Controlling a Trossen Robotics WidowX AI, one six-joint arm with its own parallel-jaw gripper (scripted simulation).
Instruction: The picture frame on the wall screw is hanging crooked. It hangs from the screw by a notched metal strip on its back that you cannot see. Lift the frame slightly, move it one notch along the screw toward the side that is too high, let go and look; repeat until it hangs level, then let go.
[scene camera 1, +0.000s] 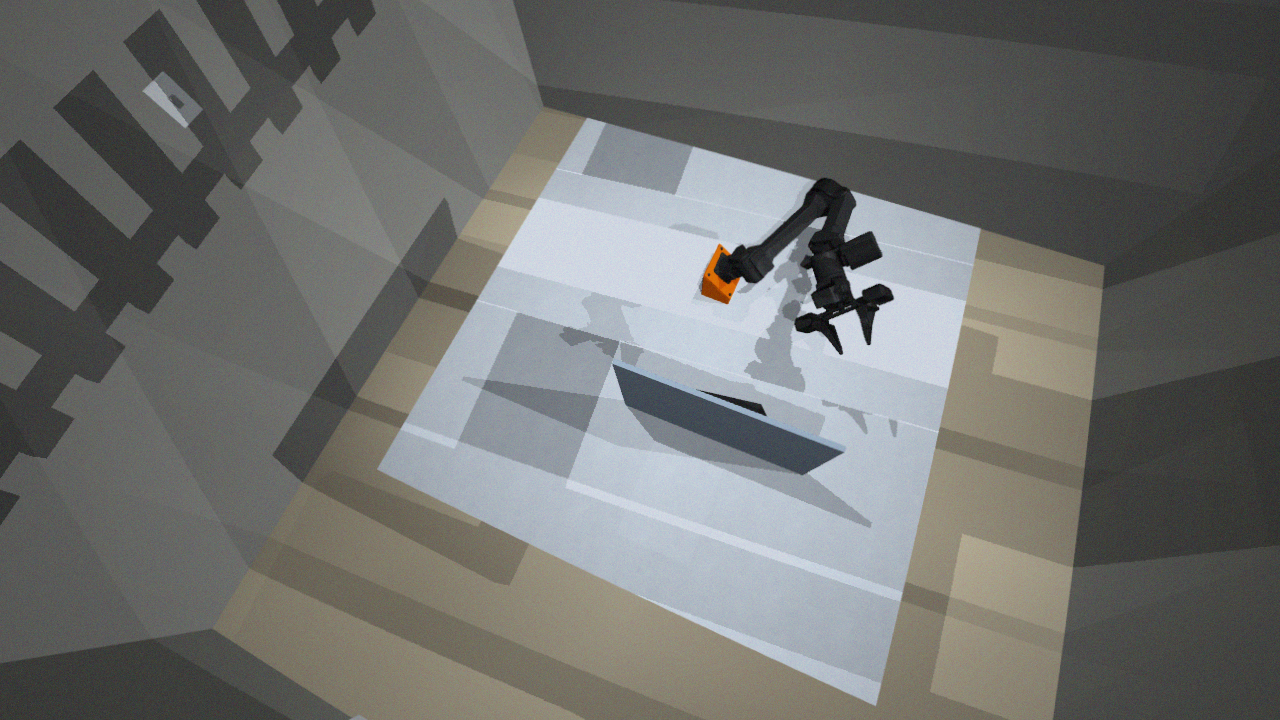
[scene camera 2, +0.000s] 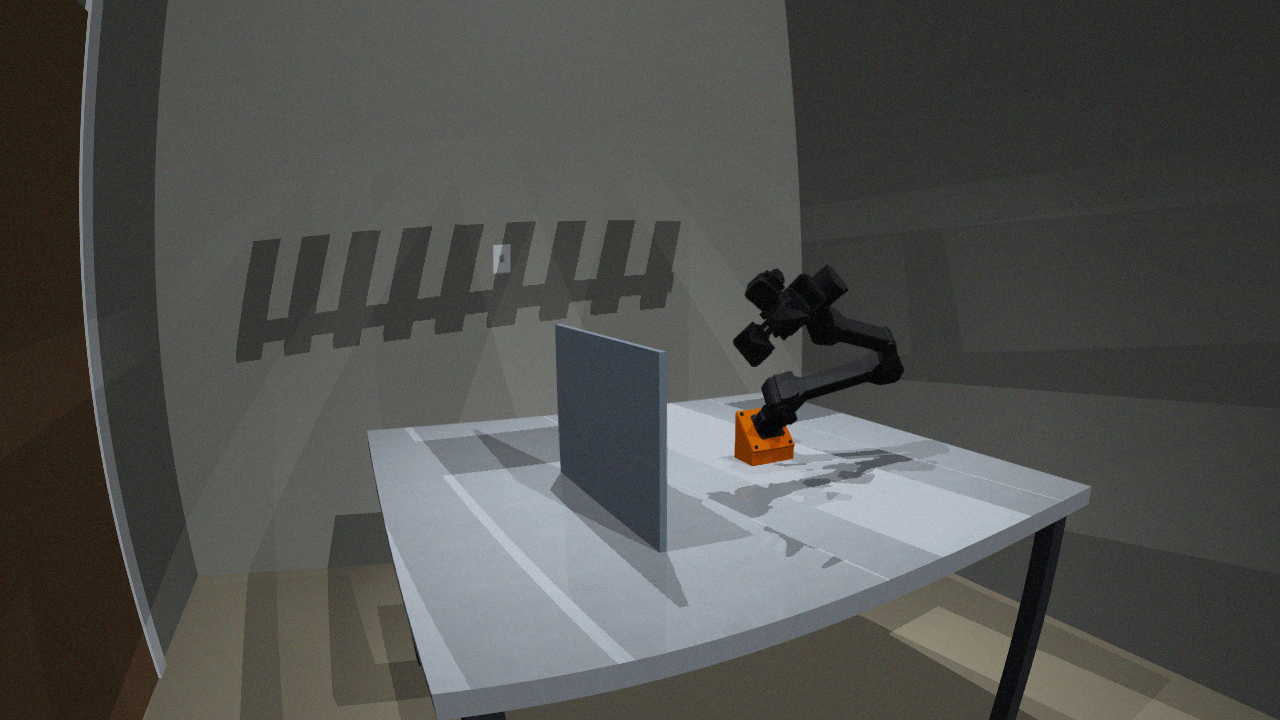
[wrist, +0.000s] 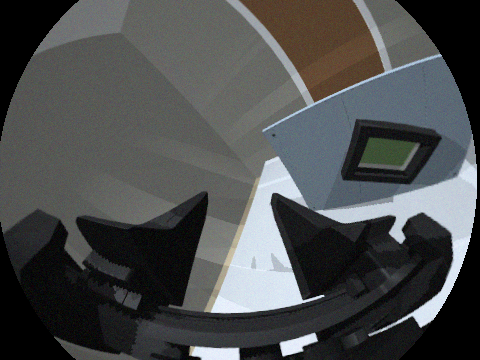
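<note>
My gripper (wrist: 240, 197), a picture frame (wrist: 379, 151). Also my gripper (scene camera 1: 855, 349). Again my gripper (scene camera 2: 762, 330). Scene camera 2 misses the picture frame, hidden by a grey wall panel.
</note>
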